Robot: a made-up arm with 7 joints.
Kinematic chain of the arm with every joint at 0, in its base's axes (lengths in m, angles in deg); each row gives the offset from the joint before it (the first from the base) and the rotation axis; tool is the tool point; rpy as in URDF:
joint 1: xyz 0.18 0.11 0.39 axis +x
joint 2: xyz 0 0.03 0.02 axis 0.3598 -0.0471 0.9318
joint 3: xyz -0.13 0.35 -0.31 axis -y
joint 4: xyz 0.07 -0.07 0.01 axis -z
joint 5: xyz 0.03 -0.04 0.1 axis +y
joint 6: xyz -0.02 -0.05 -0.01 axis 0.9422 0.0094 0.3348
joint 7: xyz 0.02 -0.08 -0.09 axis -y
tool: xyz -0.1 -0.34 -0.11 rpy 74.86 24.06 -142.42
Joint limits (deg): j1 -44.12..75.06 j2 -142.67..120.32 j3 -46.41..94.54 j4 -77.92..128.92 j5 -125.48..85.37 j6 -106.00..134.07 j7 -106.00..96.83
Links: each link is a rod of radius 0.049 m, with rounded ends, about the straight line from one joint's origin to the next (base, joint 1, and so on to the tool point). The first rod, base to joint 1, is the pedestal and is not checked.
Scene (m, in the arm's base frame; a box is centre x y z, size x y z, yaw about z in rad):
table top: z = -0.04
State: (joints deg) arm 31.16 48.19 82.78 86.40 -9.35 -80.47 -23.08
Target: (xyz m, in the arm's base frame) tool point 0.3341 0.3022 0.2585
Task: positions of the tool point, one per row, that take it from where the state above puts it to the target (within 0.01 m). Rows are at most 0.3 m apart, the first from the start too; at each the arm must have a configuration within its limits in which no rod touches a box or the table.
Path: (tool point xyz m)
1: -0.5013 0.6442 0.1061
2: -0.2721 0.7798 0.1400
3: -0.0053 0.7918 0.2567
4: 0.1292 0.7056 0.2108
5: 0.2354 0.5831 0.1910
6: 0.3049 0.4418 0.2060
7: 0.3341 0.3022 0.2585

